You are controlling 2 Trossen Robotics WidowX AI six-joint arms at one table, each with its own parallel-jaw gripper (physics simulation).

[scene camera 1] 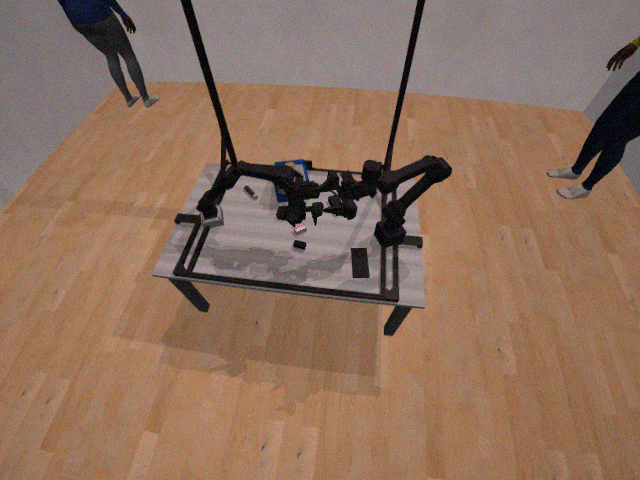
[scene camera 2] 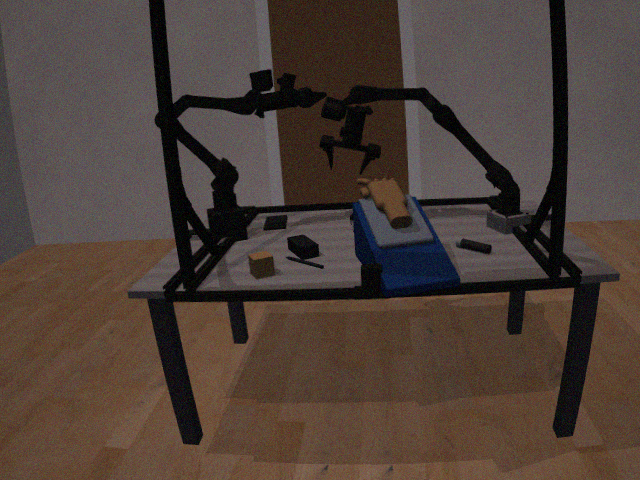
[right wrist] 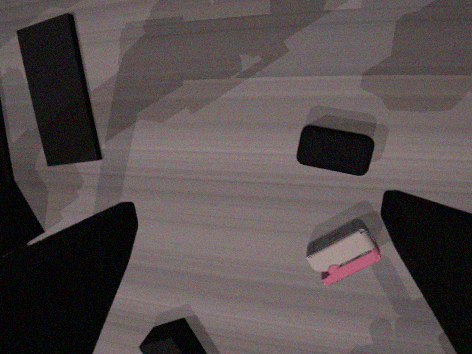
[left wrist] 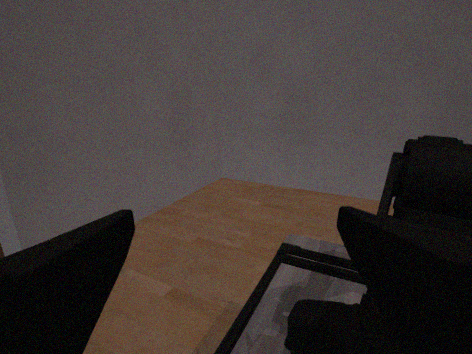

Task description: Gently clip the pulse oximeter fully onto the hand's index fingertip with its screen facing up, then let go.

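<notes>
The pulse oximeter, white with a dark top face and a pink lower part, lies on the table; in the right wrist view it is right of centre, close to the right-hand finger's tip in the picture. The tan hand rests on a grey pad on a blue wedge; its index fingertip is hard to make out. My right gripper is open and empty, pointing down above the table beyond the hand. My left gripper is open and empty, raised high and level, near the right arm's wrist.
A black rounded box lies near the oximeter. A flat black slab, a black block, a pen, a tan cube and a dark cylinder are on the table. The wedge stands high.
</notes>
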